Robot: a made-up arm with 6 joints. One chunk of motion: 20 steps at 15 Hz.
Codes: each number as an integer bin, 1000 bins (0 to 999) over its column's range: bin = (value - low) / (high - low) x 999, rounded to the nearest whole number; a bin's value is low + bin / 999 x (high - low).
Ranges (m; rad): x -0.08..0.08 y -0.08..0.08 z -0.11..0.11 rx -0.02..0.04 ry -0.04..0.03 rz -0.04..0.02
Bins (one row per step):
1: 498 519 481 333 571 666
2: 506 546 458 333 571 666
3: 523 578 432 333 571 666
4: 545 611 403 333 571 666
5: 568 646 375 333 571 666
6: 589 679 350 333 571 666
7: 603 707 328 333 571 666
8: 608 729 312 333 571 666
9: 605 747 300 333 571 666
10: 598 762 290 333 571 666
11: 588 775 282 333 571 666
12: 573 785 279 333 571 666
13: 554 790 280 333 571 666
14: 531 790 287 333 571 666
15: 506 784 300 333 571 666
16: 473 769 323 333 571 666
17: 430 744 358 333 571 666
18: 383 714 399 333 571 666
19: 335 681 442 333 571 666
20: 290 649 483 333 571 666
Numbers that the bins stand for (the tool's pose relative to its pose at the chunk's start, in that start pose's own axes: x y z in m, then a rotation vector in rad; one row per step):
1: -0.0002 0.0031 -0.0041 0.0000 0.0000 0.0000
2: 0.0010 0.0074 -0.0091 0.0000 0.0000 0.0000
3: 0.0038 0.0126 -0.0149 0.0000 0.0000 0.0000
4: 0.0073 0.0179 -0.0213 0.0000 0.0000 0.0000
5: 0.0110 0.0235 -0.0274 0.0000 0.0000 0.0000
6: 0.0143 0.0287 -0.0329 0.0000 0.0000 0.0000
7: 0.0166 0.0332 -0.0378 0.0000 0.0000 0.0000
8: 0.0174 0.0368 -0.0413 0.0000 0.0000 0.0000
9: 0.0169 0.0396 -0.0439 0.0000 0.0000 0.0000
10: 0.0158 0.0420 -0.0461 0.0000 0.0000 0.0000
11: 0.0142 0.0441 -0.0479 0.0000 0.0000 0.0000
12: 0.0118 0.0457 -0.0486 0.0000 0.0000 0.0000
13: 0.0087 0.0465 -0.0483 0.0000 0.0000 0.0000
14: 0.0050 0.0465 -0.0468 0.0000 0.0000 0.0000
15: 0.0010 0.0456 -0.0439 0.0000 0.0000 0.0000
16: -0.0042 0.0432 -0.0389 0.0000 0.0000 0.0000
17: -0.0111 0.0392 -0.0312 0.0000 0.0000 0.0000
18: -0.0187 0.0344 -0.0221 0.0000 0.0000 0.0000
19: -0.0263 0.0291 -0.0127 0.0000 0.0000 0.0000
20: -0.0336 0.0239 -0.0036 0.0000 0.0000 0.0000

